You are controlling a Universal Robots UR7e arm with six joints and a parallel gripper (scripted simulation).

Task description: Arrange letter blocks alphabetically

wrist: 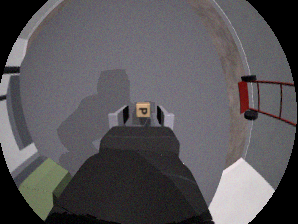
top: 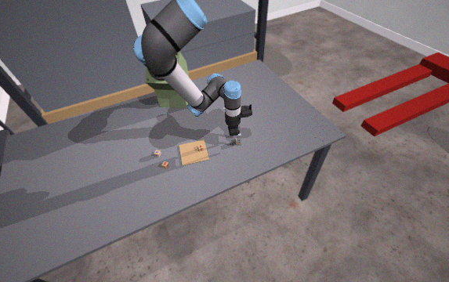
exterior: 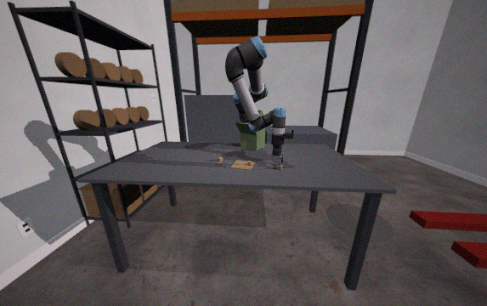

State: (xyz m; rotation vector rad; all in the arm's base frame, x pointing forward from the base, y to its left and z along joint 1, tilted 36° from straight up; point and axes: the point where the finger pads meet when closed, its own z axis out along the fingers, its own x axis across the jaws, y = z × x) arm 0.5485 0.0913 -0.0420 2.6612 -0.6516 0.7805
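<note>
The tan mat lies 22 cm to the right of my hand, 11 cm behind it and 5 cm below it.
</note>
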